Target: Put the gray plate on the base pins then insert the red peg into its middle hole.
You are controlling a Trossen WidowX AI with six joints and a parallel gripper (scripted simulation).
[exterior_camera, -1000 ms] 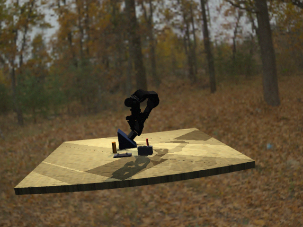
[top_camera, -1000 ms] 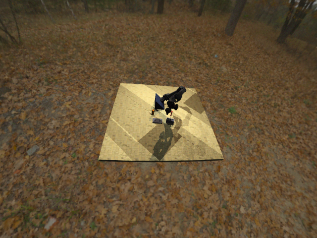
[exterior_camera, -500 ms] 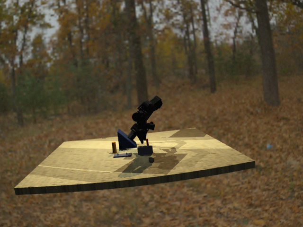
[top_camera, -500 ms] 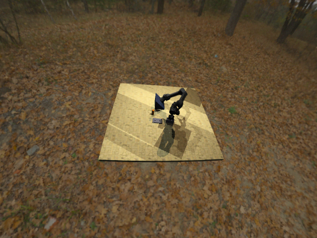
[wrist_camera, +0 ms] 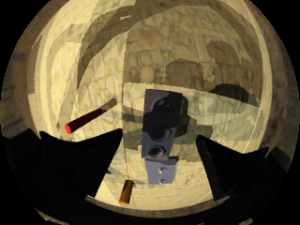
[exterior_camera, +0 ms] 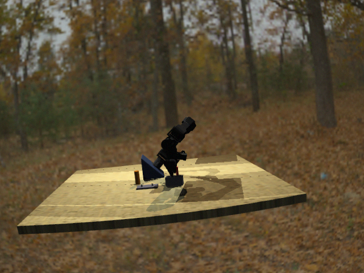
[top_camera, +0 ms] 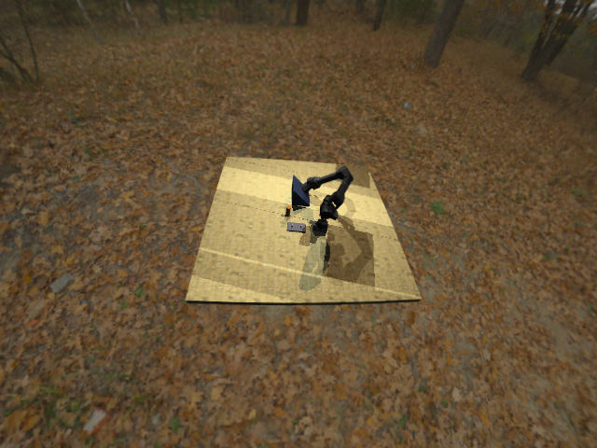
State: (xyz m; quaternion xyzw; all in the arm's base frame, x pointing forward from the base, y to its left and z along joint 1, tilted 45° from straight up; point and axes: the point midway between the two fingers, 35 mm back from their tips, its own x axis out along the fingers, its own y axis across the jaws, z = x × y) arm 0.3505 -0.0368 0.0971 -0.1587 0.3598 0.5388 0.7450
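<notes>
My gripper tip is now 20 mm above the gray plate. The rest, counted from my gripper tip: red peg 110 mm behind, 40 mm to the left, 20 mm below; orange cylinder 150 mm behind, 190 mm to the right, 20 mm below.
</notes>
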